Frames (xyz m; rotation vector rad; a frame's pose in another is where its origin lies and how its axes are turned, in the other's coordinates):
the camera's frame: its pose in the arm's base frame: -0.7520 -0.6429 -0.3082 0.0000 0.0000 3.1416
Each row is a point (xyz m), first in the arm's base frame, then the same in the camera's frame.
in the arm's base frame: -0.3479 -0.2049 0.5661
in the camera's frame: -0.4041 -0.4380 0.8743
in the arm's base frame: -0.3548 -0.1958 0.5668
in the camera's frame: -0.3972 -0.4471 0.8750
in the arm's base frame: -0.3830 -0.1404 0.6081
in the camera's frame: -0.3690 -0.5025 0.9163
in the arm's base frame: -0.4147 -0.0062 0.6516
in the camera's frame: -0.3373 -0.6367 0.9598
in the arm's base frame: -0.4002 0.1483 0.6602
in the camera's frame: -0.3518 -0.7912 0.9684
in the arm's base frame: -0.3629 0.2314 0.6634
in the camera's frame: -0.3891 -0.8743 0.9716
